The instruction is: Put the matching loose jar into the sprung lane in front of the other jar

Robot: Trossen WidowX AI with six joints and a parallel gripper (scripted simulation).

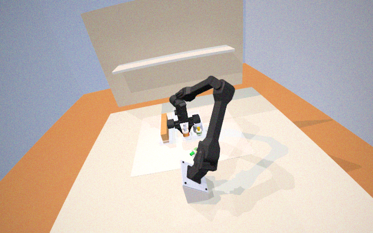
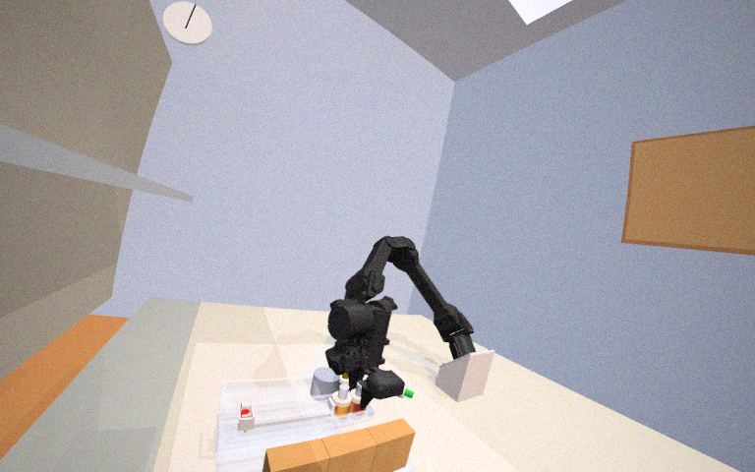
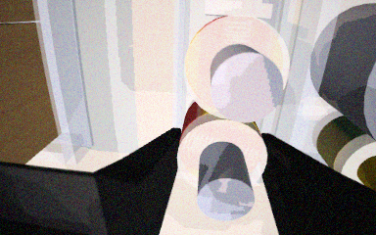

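Right now my gripper tip is 50 mm short of the grey cylinder, 70 mm to the left of it and 10 mm above it. The rest, counted from my gripper tip: clear sprung lane 130 mm ahead, 50 mm to the left, 20 mm below; then black rod 80 mm behind, 160 mm to the right, 30 mm below; then pusher plate 140 mm ahead, 50 mm to the left, 20 mm above.
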